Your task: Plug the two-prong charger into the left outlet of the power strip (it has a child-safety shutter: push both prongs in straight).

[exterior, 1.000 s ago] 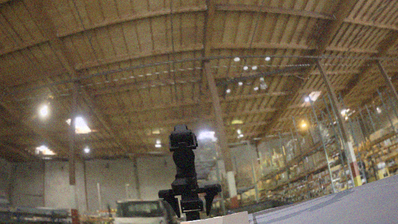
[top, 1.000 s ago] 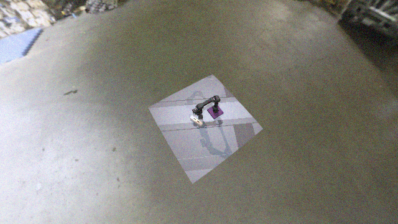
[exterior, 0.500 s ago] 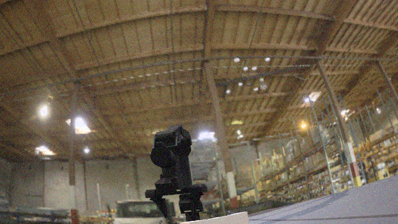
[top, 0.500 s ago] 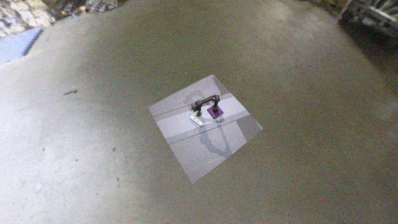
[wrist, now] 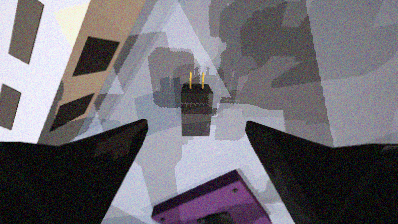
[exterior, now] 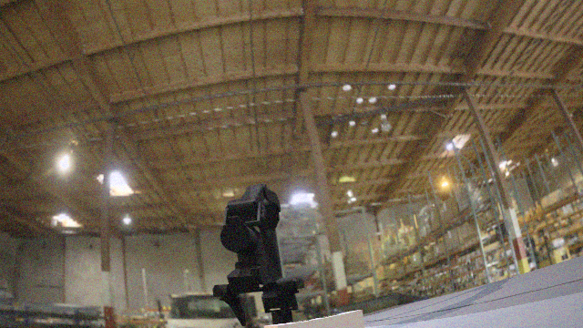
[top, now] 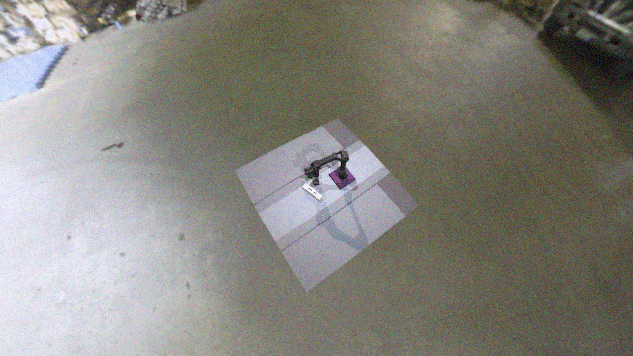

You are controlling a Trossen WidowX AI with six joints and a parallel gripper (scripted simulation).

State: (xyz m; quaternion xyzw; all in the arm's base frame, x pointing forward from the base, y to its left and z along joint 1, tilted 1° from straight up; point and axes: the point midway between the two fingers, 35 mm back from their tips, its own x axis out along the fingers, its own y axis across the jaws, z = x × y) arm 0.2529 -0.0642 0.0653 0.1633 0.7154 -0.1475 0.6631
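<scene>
My gripper tip is now 2 cm short of the two-prong charger, 1 cm to the left of it and 3 cm above it.
</scene>
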